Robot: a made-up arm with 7 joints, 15 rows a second.
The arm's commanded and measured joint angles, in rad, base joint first. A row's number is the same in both.
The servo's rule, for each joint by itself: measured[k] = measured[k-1] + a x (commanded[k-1-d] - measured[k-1]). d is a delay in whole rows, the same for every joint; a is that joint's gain. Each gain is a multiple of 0.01, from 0.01 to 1. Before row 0 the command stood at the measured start. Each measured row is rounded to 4 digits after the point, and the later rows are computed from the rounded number. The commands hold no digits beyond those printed.
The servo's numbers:
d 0
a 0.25 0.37 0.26 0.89 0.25 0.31 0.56
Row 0, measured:
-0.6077, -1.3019, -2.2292, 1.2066, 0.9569, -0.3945, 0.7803
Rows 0 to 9, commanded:
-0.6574, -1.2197, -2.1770, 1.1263, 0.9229, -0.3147, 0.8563
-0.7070, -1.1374, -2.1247, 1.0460, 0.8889, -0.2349, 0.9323
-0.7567, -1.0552, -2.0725, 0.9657, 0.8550, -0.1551, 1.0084
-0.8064, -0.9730, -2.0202, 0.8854, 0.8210, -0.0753, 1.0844
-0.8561, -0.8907, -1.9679, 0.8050, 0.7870, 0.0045, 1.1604
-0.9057, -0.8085, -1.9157, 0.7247, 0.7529, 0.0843, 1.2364
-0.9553, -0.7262, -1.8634, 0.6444, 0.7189, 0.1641, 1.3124
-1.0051, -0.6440, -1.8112, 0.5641, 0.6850, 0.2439, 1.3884
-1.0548, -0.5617, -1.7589, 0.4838, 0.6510, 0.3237, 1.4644
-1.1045, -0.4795, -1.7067, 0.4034, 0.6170, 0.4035, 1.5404
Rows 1 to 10, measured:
-0.6201, -1.2715, -2.2156, 1.1351, 0.9484, -0.3698, 0.8229
-0.6418, -1.2219, -2.1920, 1.0558, 0.9335, -0.3280, 0.8842
-0.6705, -1.1602, -2.1609, 0.9756, 0.9139, -0.2744, 0.9538
-0.7045, -1.0909, -2.1243, 0.8953, 0.8907, -0.2127, 1.0269
-0.7424, -1.0168, -2.0836, 0.8149, 0.8648, -0.1454, 1.1017
-0.7832, -0.9397, -2.0399, 0.7346, 0.8368, -0.0742, 1.1771
-0.8262, -0.8607, -1.9940, 0.6543, 0.8073, -0.0003, 1.2529
-0.8709, -0.7805, -1.9465, 0.5740, 0.7767, 0.0754, 1.3288
-0.9169, -0.6995, -1.8977, 0.4937, 0.7453, 0.1524, 1.4047
-0.9638, -0.6181, -1.8480, 0.4133, 0.7132, 0.2302, 1.4807

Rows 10 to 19, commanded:
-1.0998, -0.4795, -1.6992, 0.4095, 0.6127, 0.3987, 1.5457
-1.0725, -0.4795, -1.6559, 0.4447, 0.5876, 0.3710, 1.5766
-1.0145, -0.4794, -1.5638, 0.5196, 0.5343, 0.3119, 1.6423
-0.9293, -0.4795, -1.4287, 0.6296, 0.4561, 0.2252, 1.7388
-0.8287, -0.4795, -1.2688, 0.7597, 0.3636, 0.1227, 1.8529
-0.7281, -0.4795, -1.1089, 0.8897, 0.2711, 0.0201, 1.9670
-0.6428, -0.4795, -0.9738, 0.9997, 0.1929, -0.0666, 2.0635
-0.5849, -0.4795, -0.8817, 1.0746, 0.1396, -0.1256, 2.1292
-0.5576, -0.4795, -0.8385, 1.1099, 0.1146, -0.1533, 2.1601
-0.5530, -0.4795, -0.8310, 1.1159, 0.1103, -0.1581, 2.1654
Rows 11 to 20, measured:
-0.9978, -0.5668, -1.8093, 0.4099, 0.6881, 0.2824, 1.5171
-1.0165, -0.5345, -1.7694, 0.4409, 0.6630, 0.3099, 1.5504
-1.0160, -0.5141, -1.7159, 0.5109, 0.6308, 0.3105, 1.6019
-0.9943, -0.5013, -1.6412, 0.6165, 0.5871, 0.2841, 1.6786
-0.9529, -0.4932, -1.5444, 0.7439, 0.5312, 0.2341, 1.7762
-0.8967, -0.4881, -1.4312, 0.8737, 0.4662, 0.1678, 1.8830
-0.8332, -0.4849, -1.3123, 0.9858, 0.3979, 0.0951, 1.9841
-0.7711, -0.4829, -1.2003, 1.0648, 0.3333, 0.0267, 2.0654
-0.7177, -0.4816, -1.1062, 1.1049, 0.2786, -0.0291, 2.1184
-0.6765, -0.4808, -1.0346, 1.1147, 0.2365, -0.0691, 2.1447

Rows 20 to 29, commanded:
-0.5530, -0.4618, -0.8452, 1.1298, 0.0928, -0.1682, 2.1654
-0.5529, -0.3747, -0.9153, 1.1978, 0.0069, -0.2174, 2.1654
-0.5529, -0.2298, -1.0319, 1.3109, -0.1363, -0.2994, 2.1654
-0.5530, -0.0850, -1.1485, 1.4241, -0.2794, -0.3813, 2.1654
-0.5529, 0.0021, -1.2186, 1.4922, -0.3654, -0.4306, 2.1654
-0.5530, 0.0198, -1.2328, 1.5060, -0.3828, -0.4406, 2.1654
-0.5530, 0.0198, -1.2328, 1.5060, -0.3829, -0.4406, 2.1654
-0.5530, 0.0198, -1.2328, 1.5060, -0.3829, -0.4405, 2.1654
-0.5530, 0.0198, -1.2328, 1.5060, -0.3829, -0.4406, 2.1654
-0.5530, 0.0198, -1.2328, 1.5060, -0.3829, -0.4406, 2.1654
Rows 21 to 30, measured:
-0.6456, -0.4738, -0.9854, 1.1281, 0.2006, -0.0998, 2.1563
-0.6224, -0.4371, -0.9672, 1.1901, 0.1522, -0.1363, 2.1614
-0.6050, -0.3604, -0.9840, 1.2976, 0.0801, -0.1869, 2.1636
-0.5920, -0.2585, -1.0268, 1.4102, -0.0098, -0.2472, 2.1646
-0.5822, -0.1621, -1.0767, 1.4832, -0.0987, -0.3041, 2.1650
-0.5749, -0.0948, -1.1173, 1.5035, -0.1697, -0.3464, 2.1652
-0.5694, -0.0524, -1.1473, 1.5057, -0.2230, -0.3756, 2.1653
-0.5653, -0.0257, -1.1695, 1.5060, -0.2630, -0.3957, 2.1654
-0.5622, -0.0089, -1.1860, 1.5060, -0.2930, -0.4096, 2.1654
-0.5599, 0.0017, -1.1982, 1.5060, -0.3155, -0.4192, 2.1654

